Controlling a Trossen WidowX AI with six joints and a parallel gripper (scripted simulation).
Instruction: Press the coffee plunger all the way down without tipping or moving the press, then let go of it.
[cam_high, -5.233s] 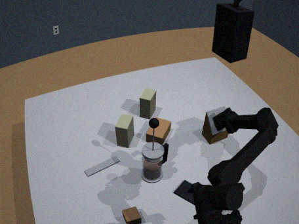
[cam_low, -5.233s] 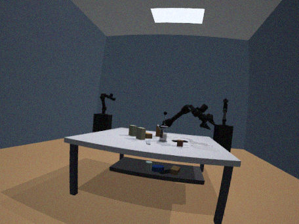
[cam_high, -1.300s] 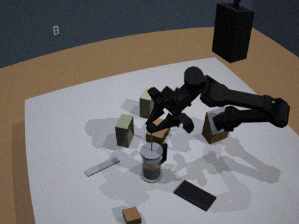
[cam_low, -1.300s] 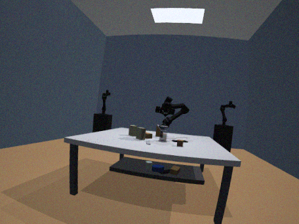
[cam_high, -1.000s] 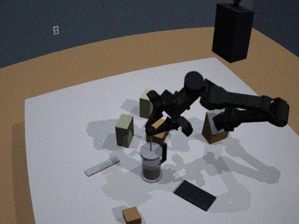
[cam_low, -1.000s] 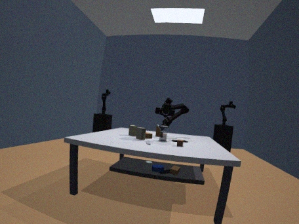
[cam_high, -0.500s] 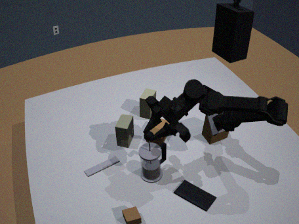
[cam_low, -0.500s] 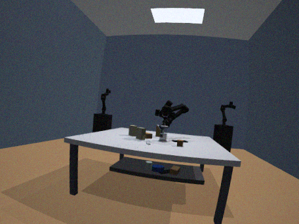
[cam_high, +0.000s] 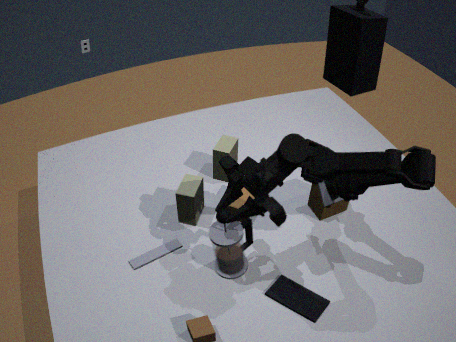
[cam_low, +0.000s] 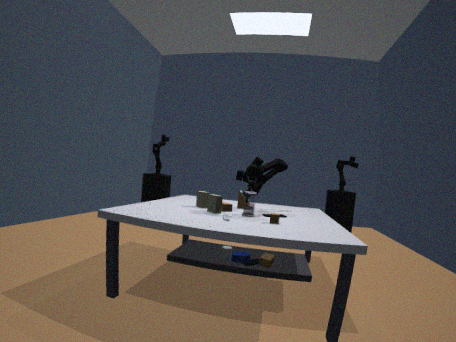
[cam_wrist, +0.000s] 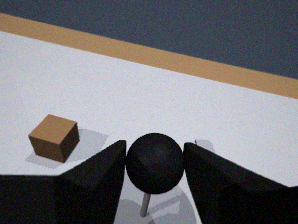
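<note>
The glass coffee press lies 10 cm below my gripper tip, 4 cm behind it and 1 cm to the right of it. Round my gripper tip: grey flat strip: 20 cm below, 13 cm to the right, 12 cm ahead; small brown cube: 18 cm below, 14 cm to the left, 13 cm ahead.
</note>
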